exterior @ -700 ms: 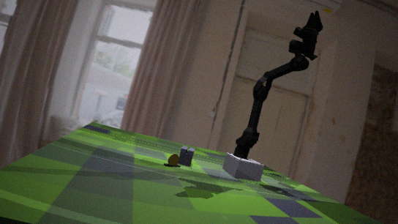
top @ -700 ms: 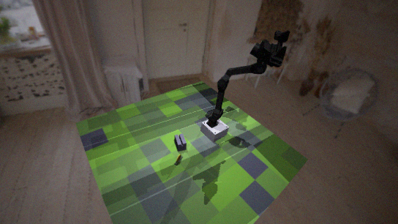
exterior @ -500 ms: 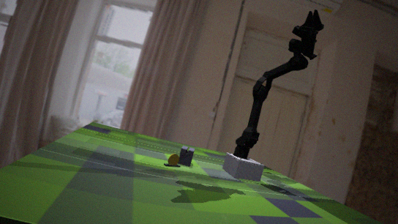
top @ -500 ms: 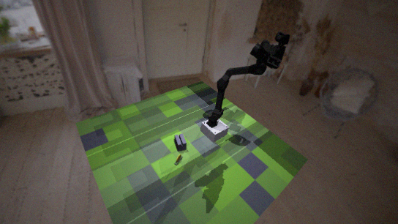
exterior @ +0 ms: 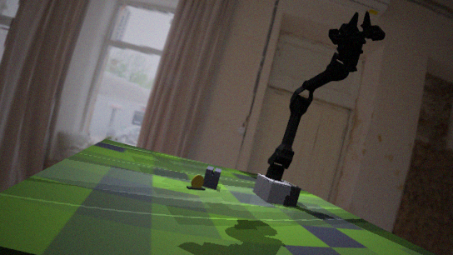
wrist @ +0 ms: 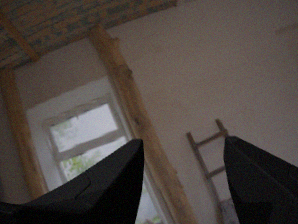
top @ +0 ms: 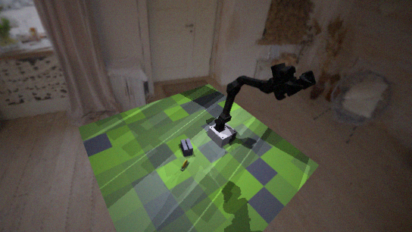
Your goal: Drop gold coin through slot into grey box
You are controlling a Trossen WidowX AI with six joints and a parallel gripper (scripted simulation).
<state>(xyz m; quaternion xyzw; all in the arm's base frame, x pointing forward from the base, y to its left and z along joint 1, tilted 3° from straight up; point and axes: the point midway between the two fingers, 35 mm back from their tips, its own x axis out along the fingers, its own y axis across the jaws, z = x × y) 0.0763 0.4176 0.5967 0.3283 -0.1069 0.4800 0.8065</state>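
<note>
Now: the gold coin 290 mm ahead of my gripper tip, 350 mm to the right of it and 680 mm below it.
</note>
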